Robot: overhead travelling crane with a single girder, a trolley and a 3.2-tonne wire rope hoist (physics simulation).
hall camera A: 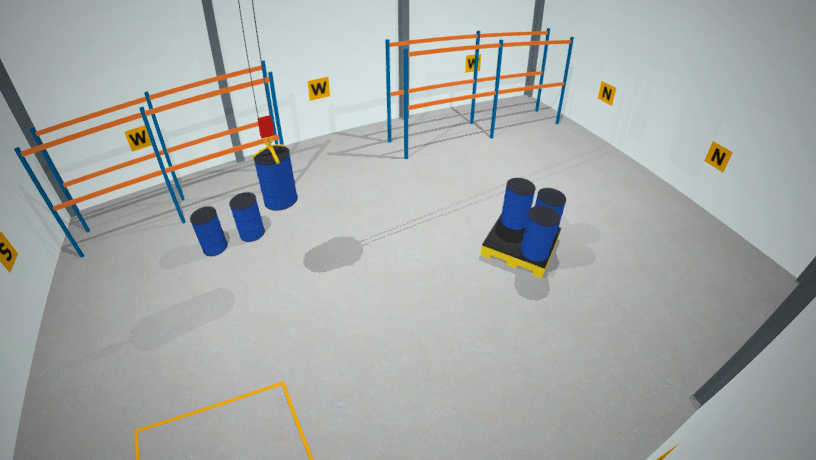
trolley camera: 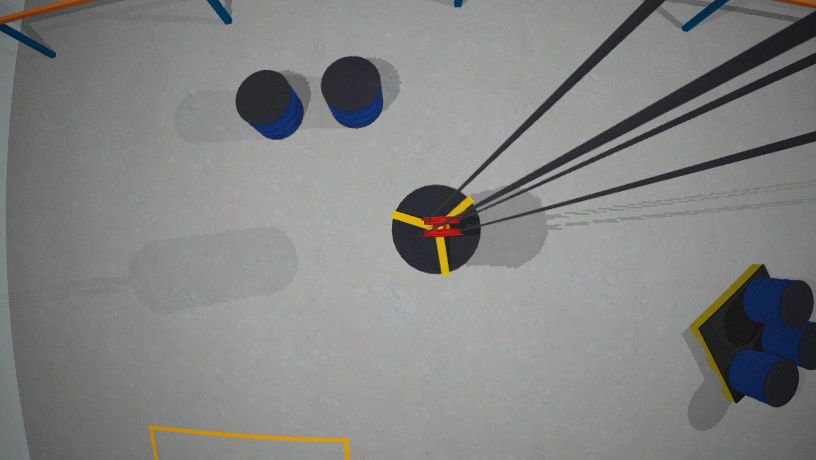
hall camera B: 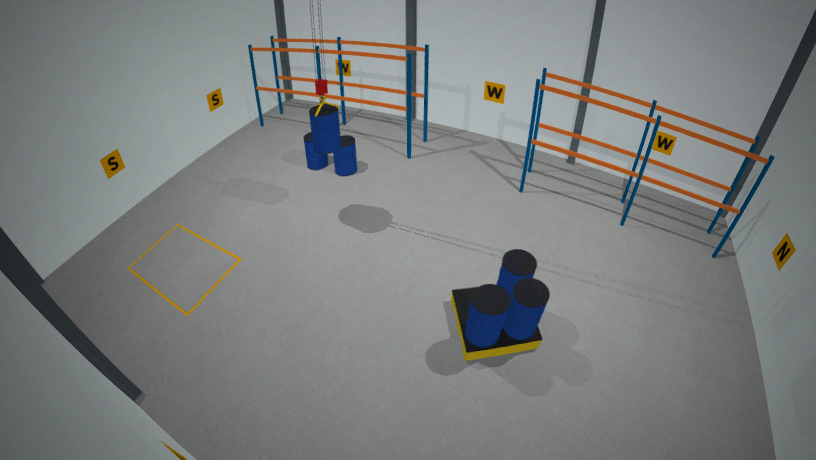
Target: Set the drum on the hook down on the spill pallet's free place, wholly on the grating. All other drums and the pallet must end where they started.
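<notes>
My gripper (hall camera A: 270, 153) (hall camera B: 322, 106) (trolley camera: 437, 231), a yellow three-armed grab under the red hook block, is shut on the rim of a blue drum with a dark lid (hall camera A: 278, 184) (hall camera B: 325, 132) (trolley camera: 412, 245). The drum hangs upright, clear of the floor, well to the side of the spill pallet. The pallet (hall camera A: 494, 243) (hall camera B: 502, 349) (trolley camera: 725, 296) is yellow with a black grating and bears three blue drums. Its free place is the front left corner in hall camera A, the back left in hall camera B and the left in the trolley view.
Two blue drums (hall camera A: 210, 235) (hall camera A: 248, 221) (hall camera B: 345, 158) (trolley camera: 354, 114) stand on the floor near the left rack (hall camera A: 172, 191) (hall camera B: 409, 131). Another rack (hall camera A: 406, 131) (hall camera B: 632, 194) stands along the W wall. A yellow marked rectangle (hall camera A: 209, 406) (hall camera B: 209, 242) (trolley camera: 248, 436) lies on the floor.
</notes>
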